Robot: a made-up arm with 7 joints. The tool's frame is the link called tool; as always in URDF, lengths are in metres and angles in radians. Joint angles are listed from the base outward.
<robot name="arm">
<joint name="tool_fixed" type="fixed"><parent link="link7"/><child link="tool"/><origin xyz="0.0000 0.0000 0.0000" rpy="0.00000 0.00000 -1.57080"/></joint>
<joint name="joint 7" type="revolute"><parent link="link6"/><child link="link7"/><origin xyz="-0.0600 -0.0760 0.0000" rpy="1.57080 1.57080 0.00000"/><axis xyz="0 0 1"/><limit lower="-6.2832" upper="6.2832"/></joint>
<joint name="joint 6" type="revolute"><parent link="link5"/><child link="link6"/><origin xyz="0.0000 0.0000 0.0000" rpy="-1.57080 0.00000 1.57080"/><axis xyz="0 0 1"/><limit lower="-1.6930" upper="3.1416"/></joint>
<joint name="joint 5" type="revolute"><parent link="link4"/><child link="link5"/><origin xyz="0.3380 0.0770 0.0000" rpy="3.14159 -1.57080 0.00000"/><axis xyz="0 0 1"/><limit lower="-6.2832" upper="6.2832"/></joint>
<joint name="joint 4" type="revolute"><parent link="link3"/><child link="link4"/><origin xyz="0.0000 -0.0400 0.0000" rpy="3.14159 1.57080 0.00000"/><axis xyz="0 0 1"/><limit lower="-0.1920" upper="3.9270"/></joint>
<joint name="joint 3" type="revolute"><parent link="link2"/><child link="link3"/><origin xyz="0.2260 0.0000 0.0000" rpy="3.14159 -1.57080 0.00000"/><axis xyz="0 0 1"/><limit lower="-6.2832" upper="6.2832"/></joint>
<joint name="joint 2" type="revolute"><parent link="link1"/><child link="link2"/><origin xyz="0.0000 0.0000 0.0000" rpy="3.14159 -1.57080 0.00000"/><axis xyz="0 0 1"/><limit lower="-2.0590" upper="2.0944"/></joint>
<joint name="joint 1" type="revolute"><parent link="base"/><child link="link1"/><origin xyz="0.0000 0.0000 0.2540" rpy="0.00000 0.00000 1.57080"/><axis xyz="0 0 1"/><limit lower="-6.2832" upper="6.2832"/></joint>
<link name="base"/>
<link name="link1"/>
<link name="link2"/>
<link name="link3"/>
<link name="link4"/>
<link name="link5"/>
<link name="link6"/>
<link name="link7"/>
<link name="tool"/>
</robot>
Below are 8 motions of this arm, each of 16 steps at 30 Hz.
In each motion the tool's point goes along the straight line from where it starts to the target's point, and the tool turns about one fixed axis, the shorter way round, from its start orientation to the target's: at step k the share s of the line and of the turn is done. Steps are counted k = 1, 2, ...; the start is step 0. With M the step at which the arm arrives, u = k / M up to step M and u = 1 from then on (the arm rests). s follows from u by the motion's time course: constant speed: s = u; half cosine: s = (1 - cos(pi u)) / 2; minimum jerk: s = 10 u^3 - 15 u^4 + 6 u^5.
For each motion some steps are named. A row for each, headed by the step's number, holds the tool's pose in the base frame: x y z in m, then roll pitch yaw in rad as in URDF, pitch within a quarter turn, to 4 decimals.
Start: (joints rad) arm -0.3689 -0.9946 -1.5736 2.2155 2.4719 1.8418 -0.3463
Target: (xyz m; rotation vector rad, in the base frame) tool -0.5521 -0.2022 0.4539 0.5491 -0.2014 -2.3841
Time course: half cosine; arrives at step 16
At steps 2, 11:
2: -0.5098 -0.0785 0.6040 0.6131 -0.3679 -2.9374
11: -0.5423 -0.1736 0.4886 0.3418 0.1636 -2.4950

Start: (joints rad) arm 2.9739 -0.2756 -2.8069 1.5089 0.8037 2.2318 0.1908
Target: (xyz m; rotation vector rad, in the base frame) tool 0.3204 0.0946 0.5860 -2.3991 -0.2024 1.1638
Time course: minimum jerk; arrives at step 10
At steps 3, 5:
3: 0.3929 0.1192 0.4049 -2.0631 0.8328 0.6941
5: 0.3637 0.1093 0.4778 -2.2124 0.8191 0.6016

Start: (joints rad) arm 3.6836 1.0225 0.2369 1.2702 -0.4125 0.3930 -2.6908
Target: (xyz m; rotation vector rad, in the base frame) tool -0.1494 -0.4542 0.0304 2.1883 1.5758 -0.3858
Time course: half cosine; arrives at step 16
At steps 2, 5, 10, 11, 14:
2: -0.2817 -0.3220 -0.0392 3.0882 -0.0838 0.6445
5: -0.2563 -0.3473 -0.0259 3.0386 0.0148 0.7553
10: -0.1918 -0.4118 0.0081 2.9615 0.2848 1.0232
11: -0.1800 -0.4237 0.0143 2.9551 0.3362 1.0724
14: -0.1546 -0.4490 0.0276 2.9504 0.4466 1.1797

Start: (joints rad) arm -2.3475 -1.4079 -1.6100 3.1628 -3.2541 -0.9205 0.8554
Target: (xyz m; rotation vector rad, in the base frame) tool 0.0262 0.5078 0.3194 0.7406 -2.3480 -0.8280
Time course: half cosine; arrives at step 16
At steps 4, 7, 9, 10, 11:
4: 0.3058 0.4445 0.3306 1.6951 -0.5611 -2.9640
7: 0.2219 0.4635 0.3272 1.8807 -0.4495 -2.8089
9: 0.1580 0.4779 0.3247 2.0279 -0.3827 -2.6818
10: 0.1273 0.4849 0.3234 2.1004 -0.3569 -2.6184
11: 0.0990 0.4913 0.3223 2.1681 -0.3370 -2.5588

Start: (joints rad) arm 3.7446 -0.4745 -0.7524 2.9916 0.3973 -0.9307 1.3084
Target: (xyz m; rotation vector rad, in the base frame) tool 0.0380 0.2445 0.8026 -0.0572 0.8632 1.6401
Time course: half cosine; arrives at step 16
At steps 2, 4, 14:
2: 0.2813 0.1746 0.7381 1.1912 0.4613 1.7890
4: 0.2539 0.1825 0.7454 1.1253 0.4631 1.8019
14: 0.0476 0.2417 0.8000 0.6269 0.5001 1.8906

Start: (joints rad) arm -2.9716 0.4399 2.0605 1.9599 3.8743 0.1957 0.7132
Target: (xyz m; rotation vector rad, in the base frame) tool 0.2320 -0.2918 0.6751 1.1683 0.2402 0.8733
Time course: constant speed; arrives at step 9
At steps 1, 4, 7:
1: 0.0949 -0.3389 0.7288 0.9247 -0.3537 0.5364
4: 0.1463 -0.3213 0.7086 1.0004 -0.3139 0.6409
7: 0.1977 -0.3036 0.6885 1.0791 -0.2819 0.7471

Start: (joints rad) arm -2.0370 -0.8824 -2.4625 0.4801 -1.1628 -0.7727 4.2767
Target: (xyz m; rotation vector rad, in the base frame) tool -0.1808 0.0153 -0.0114 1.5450 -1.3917 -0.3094
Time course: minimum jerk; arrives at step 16
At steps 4, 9, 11, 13, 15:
4: -0.1900 0.1787 0.0830 1.9626 -0.0577 -1.6005
9: -0.1848 0.0853 0.0290 2.0662 -0.2581 -1.3847
11: -0.1827 0.0481 0.0076 2.0961 -0.3431 -1.3014
13: -0.1813 0.0242 -0.0063 2.1118 -0.3990 -1.2479
15: -0.1808 0.0157 -0.0112 2.1166 -0.4190 -1.2288

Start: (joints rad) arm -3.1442 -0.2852 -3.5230 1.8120 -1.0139 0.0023 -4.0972
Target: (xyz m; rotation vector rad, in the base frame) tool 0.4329 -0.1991 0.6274 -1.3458 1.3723 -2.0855
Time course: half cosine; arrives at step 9
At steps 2, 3, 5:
2: 0.5007 -0.1196 0.5617 -1.5836 -0.5128 -1.9646
3: 0.4905 -0.1316 0.5716 -1.5646 -0.5226 -2.0028
5: 0.4646 -0.1619 0.5967 -1.5144 -0.5448 -2.1012

